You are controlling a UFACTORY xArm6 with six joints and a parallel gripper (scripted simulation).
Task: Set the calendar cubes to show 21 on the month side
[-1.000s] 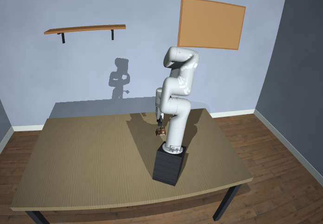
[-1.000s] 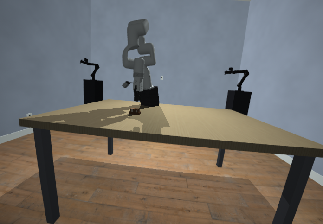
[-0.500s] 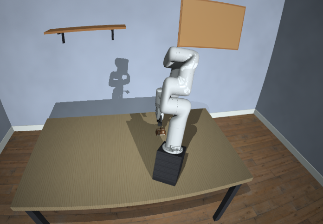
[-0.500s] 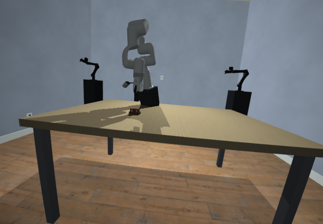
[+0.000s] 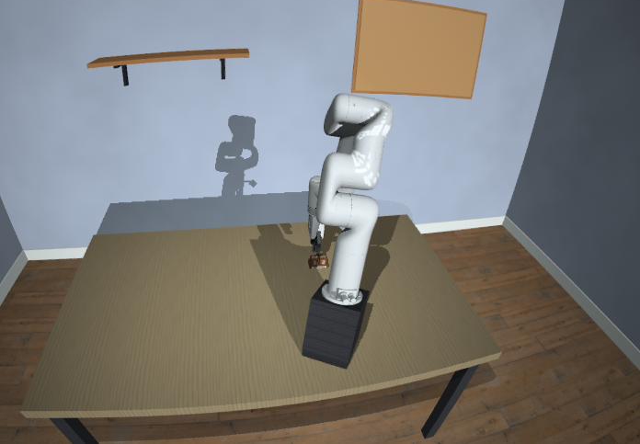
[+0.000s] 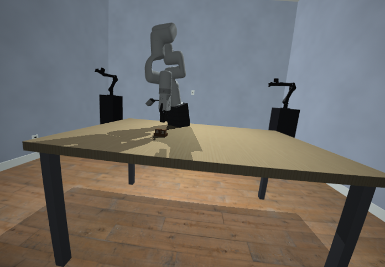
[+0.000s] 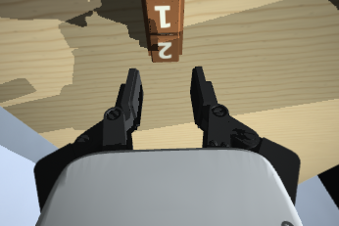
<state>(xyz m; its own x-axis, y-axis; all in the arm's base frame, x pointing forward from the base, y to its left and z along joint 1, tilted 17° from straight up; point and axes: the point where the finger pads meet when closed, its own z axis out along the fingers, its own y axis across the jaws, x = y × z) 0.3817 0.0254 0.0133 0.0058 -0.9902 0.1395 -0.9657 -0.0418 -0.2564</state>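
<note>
My hand is 10 cm above the brown wooden tray and 2 cm to the left of it.
</note>
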